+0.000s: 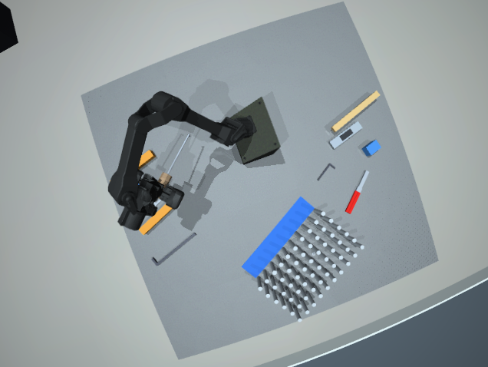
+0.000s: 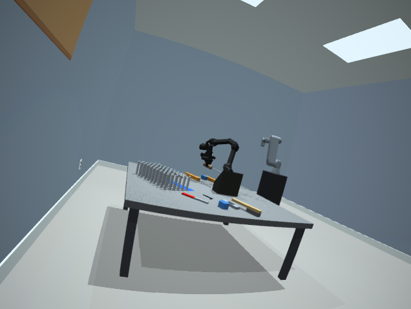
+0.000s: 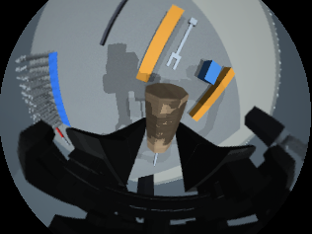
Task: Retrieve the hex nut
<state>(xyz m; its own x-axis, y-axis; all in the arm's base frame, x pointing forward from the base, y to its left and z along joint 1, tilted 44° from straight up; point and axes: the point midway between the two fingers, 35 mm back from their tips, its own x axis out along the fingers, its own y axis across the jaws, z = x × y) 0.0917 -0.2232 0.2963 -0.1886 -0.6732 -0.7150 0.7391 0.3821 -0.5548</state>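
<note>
The blue taped strip lies 37 cm ahead of my gripper tip, 32 cm to the left of it and 16 cm below it. Round my gripper tip: wooden-handled screwdriver 7 cm behind, 8 cm to the left, 2 cm below; then grey block 7 cm ahead, 76 cm to the left, 14 cm below; then wrench 6 cm ahead, 16 cm to the right, 15 cm below.
</note>
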